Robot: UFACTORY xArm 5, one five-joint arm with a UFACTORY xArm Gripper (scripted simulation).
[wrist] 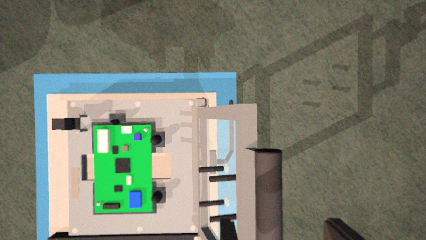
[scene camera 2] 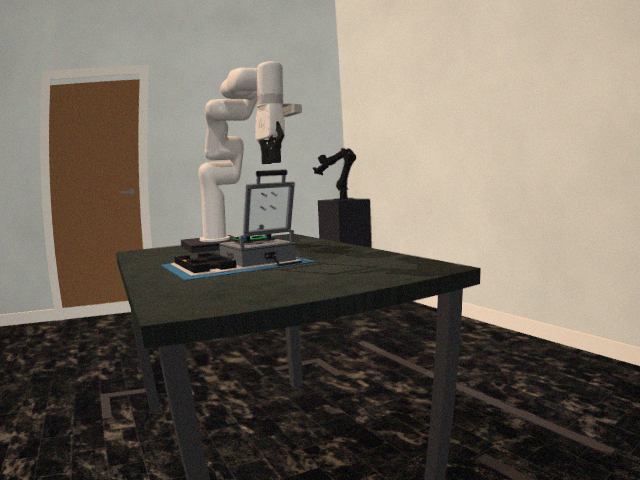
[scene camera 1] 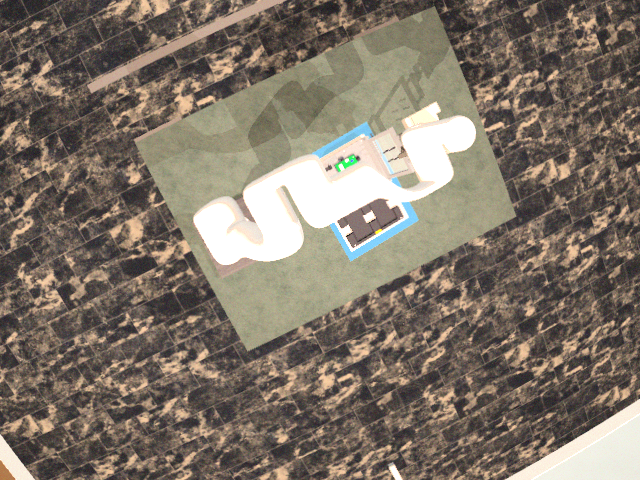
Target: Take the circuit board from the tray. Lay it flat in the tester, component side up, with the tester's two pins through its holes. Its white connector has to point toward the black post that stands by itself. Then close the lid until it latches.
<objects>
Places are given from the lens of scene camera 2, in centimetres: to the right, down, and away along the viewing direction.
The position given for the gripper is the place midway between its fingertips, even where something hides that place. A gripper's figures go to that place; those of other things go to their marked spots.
gripper [scene camera 2: 271,163]: -14, -21, 129
clear lid [scene camera 2: 268,208]: -15, -9, 132
</objects>
